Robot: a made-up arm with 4 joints.
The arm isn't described. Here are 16 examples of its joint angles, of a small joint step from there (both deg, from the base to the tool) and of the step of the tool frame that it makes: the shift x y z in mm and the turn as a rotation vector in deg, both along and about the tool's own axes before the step.
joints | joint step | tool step
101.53 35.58 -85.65 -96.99 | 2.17 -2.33 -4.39 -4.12 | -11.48 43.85 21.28 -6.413 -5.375 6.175
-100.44 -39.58 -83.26 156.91 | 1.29 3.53 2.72 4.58 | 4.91 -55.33 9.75 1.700 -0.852 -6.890
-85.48 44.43 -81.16 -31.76 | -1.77 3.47 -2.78 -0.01 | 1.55 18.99 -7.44 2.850 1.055 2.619
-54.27 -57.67 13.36 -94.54 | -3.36 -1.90 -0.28 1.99 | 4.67 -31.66 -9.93 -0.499 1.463 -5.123
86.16 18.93 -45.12 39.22 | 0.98 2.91 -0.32 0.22 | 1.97 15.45 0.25 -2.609 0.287 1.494
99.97 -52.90 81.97 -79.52 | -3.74 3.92 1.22 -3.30 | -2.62 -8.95 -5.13 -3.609 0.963 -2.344
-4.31 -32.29 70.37 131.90 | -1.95 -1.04 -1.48 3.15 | 7.30 -29.53 -17.28 0.585 2.058 -3.693
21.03 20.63 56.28 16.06 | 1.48 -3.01 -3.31 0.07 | 3.41 40.89 -14.82 2.786 1.368 4.637
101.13 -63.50 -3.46 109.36 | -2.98 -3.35 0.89 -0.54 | 6.67 -16.85 -21.05 3.469 2.566 -0.932
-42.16 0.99 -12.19 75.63 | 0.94 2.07 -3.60 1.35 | -2.24 38.53 2.24 -1.458 -0.112 3.402
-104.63 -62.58 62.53 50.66 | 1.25 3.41 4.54 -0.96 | -7.80 -27.83 39.75 -0.723 -4.130 -2.931
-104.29 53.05 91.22 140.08 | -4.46 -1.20 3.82 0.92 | -1.25 -45.13 48.88 5.527 -4.120 -3.927
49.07 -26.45 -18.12 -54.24 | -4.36 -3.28 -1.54 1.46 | -1.44 -34.98 -0.97 -0.255 0.275 -5.648
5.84 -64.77 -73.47 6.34 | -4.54 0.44 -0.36 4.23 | 2.04 -34.36 2.10 -2.631 0.782 -4.393
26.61 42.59 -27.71 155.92 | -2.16 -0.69 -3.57 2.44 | 3.40 -14.44 -15.41 -1.586 1.175 -2.222
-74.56 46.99 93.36 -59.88 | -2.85 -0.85 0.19 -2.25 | -5.78 18.54 -12.93 -1.316 2.137 2.571
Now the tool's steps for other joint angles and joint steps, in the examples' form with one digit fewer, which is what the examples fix.
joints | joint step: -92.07 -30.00 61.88 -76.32 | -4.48 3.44 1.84 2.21
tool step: -3.8 -43.2 -32.5 -1.62 5.59 -6.45
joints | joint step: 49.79 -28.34 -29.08 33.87 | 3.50 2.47 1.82 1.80
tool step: 5.7 5.5 -14.9 -1.53 2.08 0.33
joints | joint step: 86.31 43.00 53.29 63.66 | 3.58 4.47 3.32 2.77
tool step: -2.4 -23.6 27.1 4.96 -2.39 -2.44
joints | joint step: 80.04 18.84 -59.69 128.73 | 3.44 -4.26 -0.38 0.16
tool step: -3.3 39.1 -32.4 0.60 3.64 4.28
